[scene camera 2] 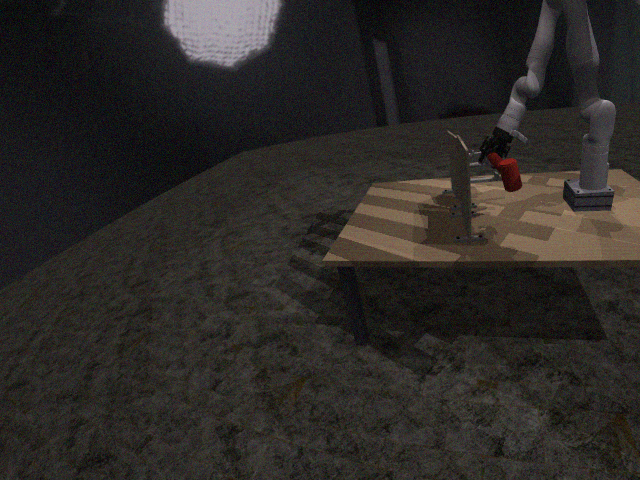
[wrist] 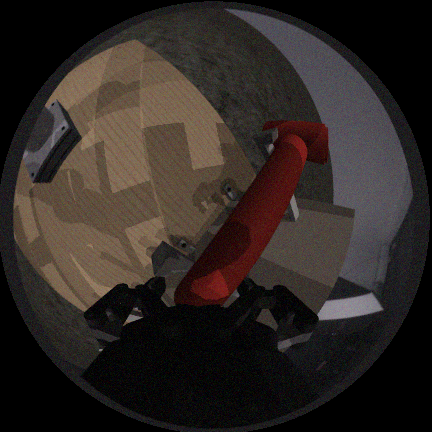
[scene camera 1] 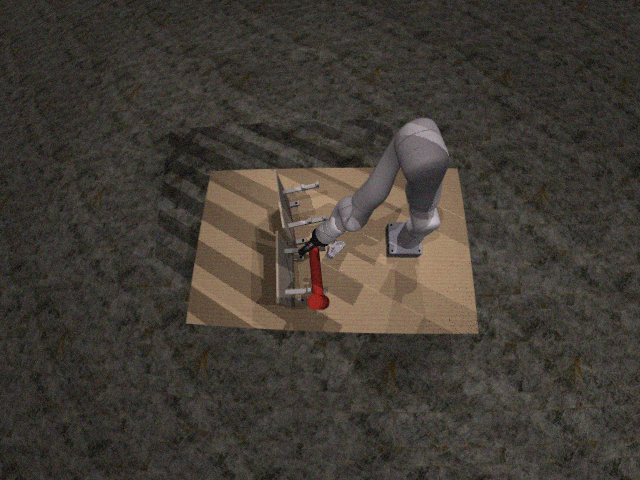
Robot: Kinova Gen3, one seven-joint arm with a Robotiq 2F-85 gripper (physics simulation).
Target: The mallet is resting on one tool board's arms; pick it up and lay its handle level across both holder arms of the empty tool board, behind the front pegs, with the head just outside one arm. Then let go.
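Pixels of known places: gripper, fingertip midpoint: (scene camera 2: 486, 166); arm's base, link origin: (scene camera 2: 591, 185) (scene camera 1: 407, 238).
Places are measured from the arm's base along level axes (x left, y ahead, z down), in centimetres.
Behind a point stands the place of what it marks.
Observation:
The red mallet (scene camera 1: 315, 273) @[z -17.9, x 12.7, y 41.6 cm] (scene camera 2: 507, 172) @[z -17.7, x 25.4, y 43.5 cm] (wrist: 257, 213) @[z -17.2, x 9.2, y 39.9 cm] lies across the two arms of the nearer tool board (scene camera 1: 282, 278) @[z -18.5, x 13.0, y 53.8 cm] (wrist: 314, 241) @[z -18.9, x 14.1, y 53.9 cm], its head just past the front arm. My gripper (scene camera 1: 308, 247) @[z -12.6, x 0.8, y 43.6 cm] (scene camera 2: 491, 145) (wrist: 200, 282) @[z -12.6, x 0.8, y 43.6 cm] is open, with its fingers standing wide on either side of the handle's far end. The empty tool board (scene camera 1: 283, 202) @[z -13.9, x -19.7, y 51.7 cm] stands just behind the nearer one, in line with it. Its two holder arms (scene camera 1: 301, 188) @[z -10.6, x -26.8, y 43.8 cm] (scene camera 1: 309, 221) @[z -12.1, x -10.2, y 41.9 cm] are bare. In the scene camera 2 view the boards (scene camera 2: 461, 171) @[z -13.0, x 5.0, y 54.1 cm] overlap edge-on.
Both boards stand on a wooden table (scene camera 1: 413, 295) @[z 8.0, x 24.6, y 0.5 cm] (scene camera 2: 390, 238) @[z 8.0, x 12.4, y 83.6 cm] (wrist: 120, 132) @[z 8.1, x 12.2, y 18.4 cm]. The arm's grey base plate (scene camera 1: 404, 245) @[z -3.8, x 3.7, y 3.1 cm] (wrist: 48, 141) is bolted to the table at the right. Dark rough floor surrounds the table.

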